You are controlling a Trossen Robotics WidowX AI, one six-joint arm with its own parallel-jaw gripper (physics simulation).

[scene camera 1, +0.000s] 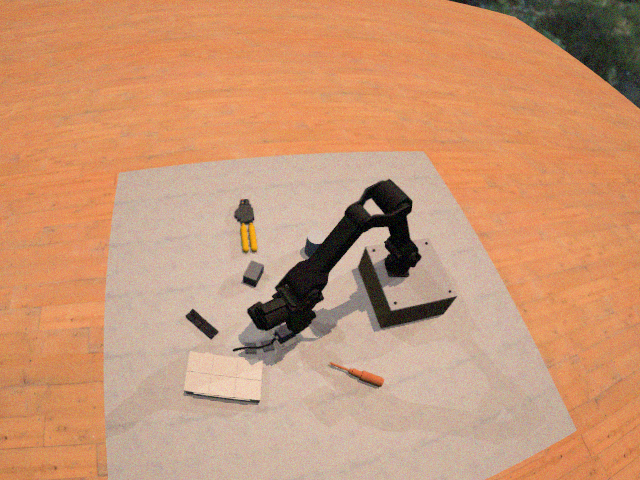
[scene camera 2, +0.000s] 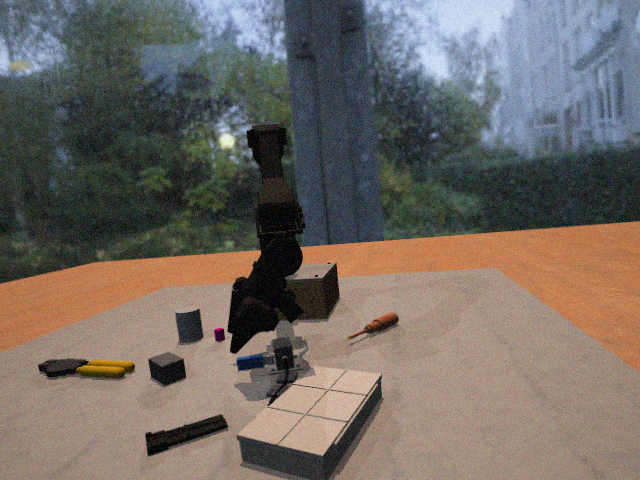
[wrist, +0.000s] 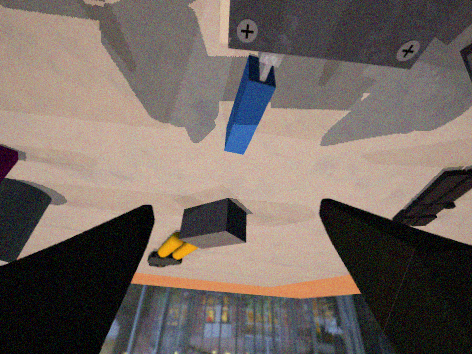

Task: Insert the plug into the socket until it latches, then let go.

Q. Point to a blue plug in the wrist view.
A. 257, 85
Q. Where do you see a black bar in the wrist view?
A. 442, 193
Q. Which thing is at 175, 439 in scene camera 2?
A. A black bar.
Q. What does the dark cube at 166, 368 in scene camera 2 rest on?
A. The table.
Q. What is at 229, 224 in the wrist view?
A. A dark cube.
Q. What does my gripper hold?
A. Nothing.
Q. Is my gripper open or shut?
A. Open.
